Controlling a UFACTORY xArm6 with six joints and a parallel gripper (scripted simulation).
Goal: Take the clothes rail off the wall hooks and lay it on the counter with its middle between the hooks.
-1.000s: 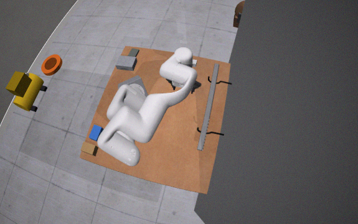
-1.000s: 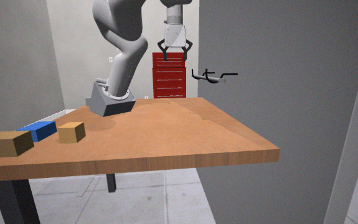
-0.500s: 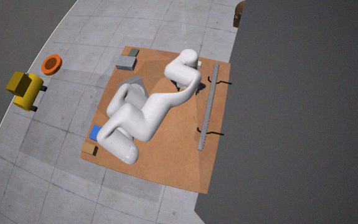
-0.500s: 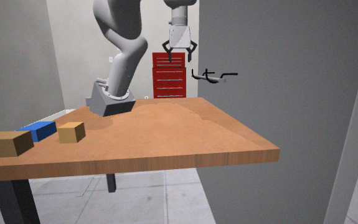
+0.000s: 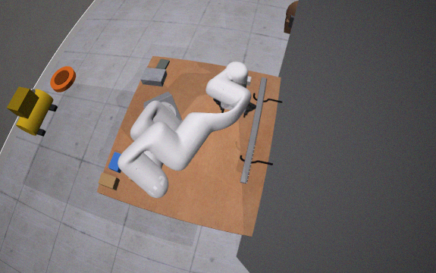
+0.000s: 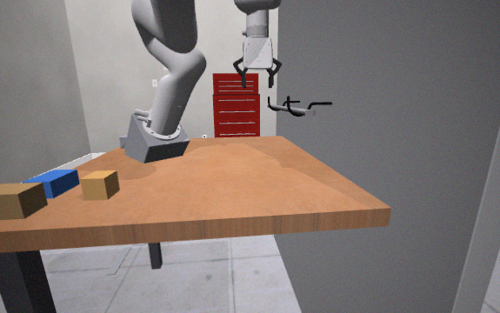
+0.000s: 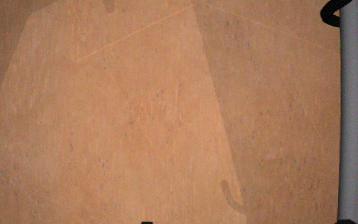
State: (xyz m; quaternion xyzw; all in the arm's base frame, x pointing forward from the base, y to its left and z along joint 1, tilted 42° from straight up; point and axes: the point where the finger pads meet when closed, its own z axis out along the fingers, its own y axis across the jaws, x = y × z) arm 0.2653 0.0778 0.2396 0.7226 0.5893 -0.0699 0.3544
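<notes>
My hand is 90 mm short of the clothes rail, 80 mm above it and 30 mm to the left of it. Also, from my hand: orange block: 490 mm behind, 230 mm below, 180 mm to the right; then grey wall: 210 mm ahead, 170 mm above, 90 mm to the right; then grey box: 410 mm behind, 400 mm to the left, 230 mm below.
</notes>
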